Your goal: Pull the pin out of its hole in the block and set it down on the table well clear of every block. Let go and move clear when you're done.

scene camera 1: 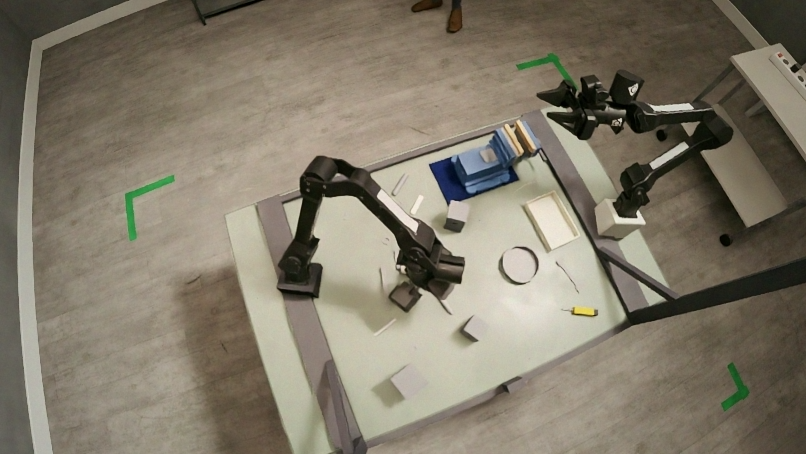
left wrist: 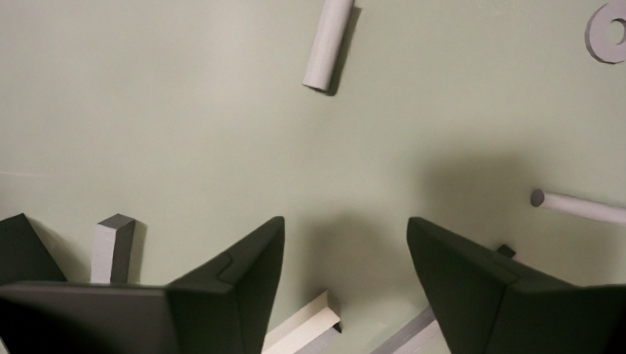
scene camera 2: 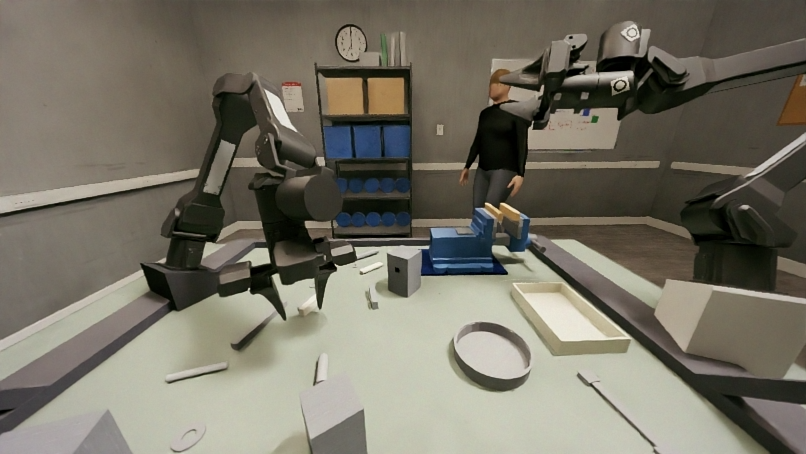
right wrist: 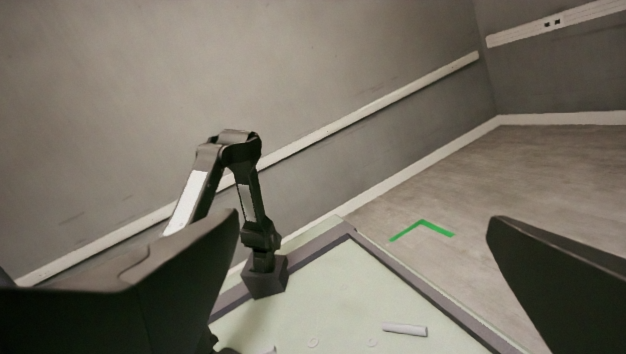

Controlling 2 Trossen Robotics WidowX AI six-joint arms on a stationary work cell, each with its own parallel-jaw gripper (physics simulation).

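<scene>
The pin, a grey cylinder, lies flat on the table, a short gap from the nearest grey block. No hole shows on that block's visible faces. Another grey block has an empty square hole, and a third block stands at the bottom. My left gripper is partly open and empty, pointing down above the table, apart from the pin; its fingertips are hidden in scene camera 1. My right gripper is wide open, empty and raised high.
Below the left gripper lie a beige bar and a dark bar. A thin rod lies nearby. A round dish, a tray and a blue vise stand farther right.
</scene>
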